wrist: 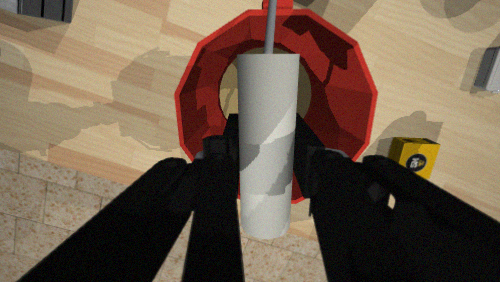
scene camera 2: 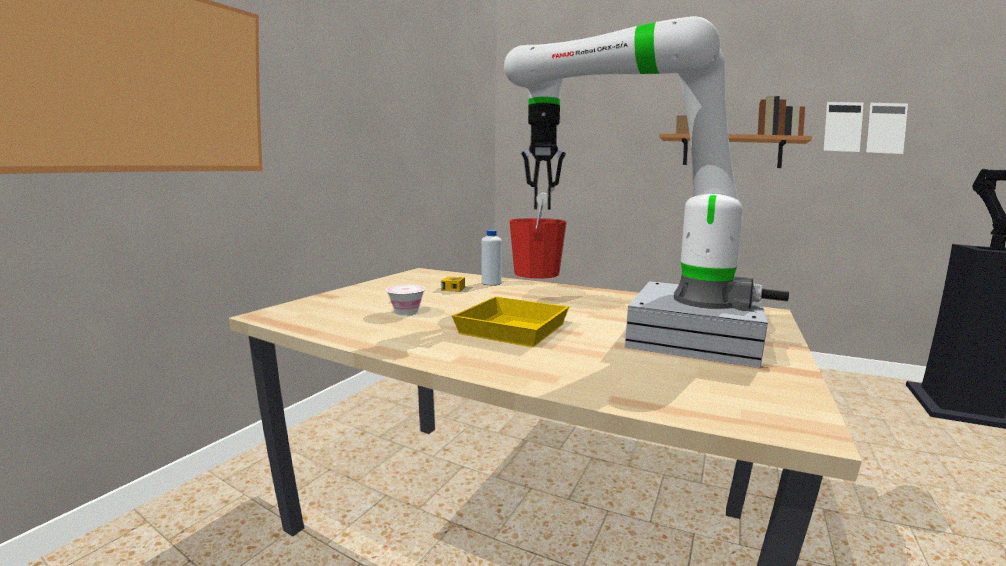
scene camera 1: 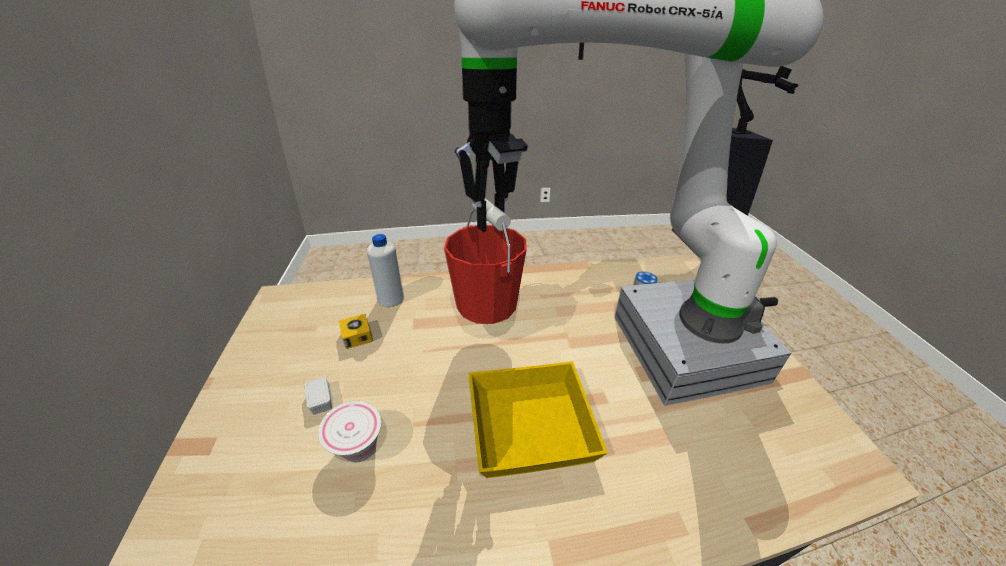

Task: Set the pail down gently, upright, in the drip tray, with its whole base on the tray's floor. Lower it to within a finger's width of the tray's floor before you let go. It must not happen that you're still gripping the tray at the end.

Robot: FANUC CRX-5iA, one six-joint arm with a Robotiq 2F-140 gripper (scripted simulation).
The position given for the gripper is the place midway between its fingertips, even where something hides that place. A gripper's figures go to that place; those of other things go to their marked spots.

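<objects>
Distance of the gripper (scene camera 1: 490, 227): 0.78 m from the lens. A red pail (scene camera 1: 485, 293) is 0.77 m from the lens.
</objects>
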